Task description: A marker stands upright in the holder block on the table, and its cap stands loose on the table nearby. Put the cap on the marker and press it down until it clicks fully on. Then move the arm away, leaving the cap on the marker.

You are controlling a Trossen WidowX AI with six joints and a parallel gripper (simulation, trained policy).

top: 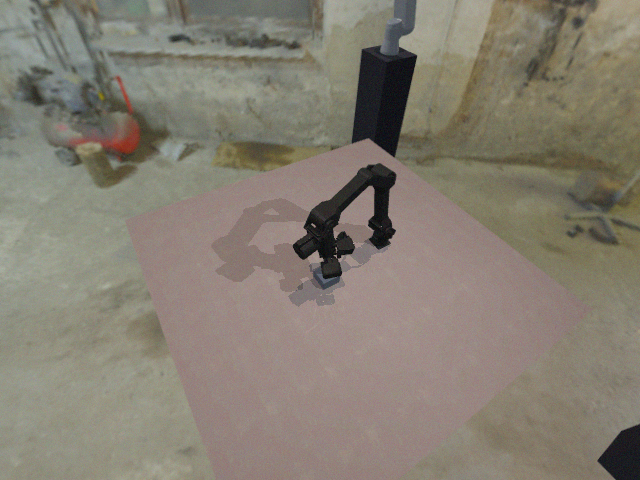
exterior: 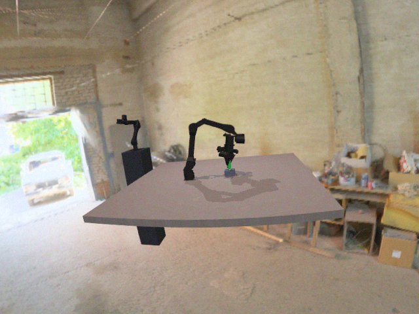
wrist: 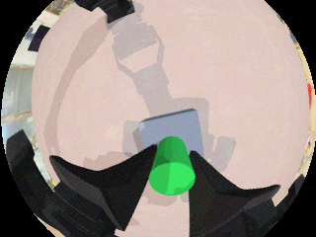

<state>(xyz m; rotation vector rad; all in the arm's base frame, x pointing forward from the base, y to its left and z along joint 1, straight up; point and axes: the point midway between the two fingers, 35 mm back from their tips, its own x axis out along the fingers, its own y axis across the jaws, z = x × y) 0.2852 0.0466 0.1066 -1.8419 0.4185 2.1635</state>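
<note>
Right now the green cap is 1 cm ahead of my gripper tip and 1 cm above it. Round my gripper tip: grey holder block: 1 cm ahead, 5 cm below.
</note>
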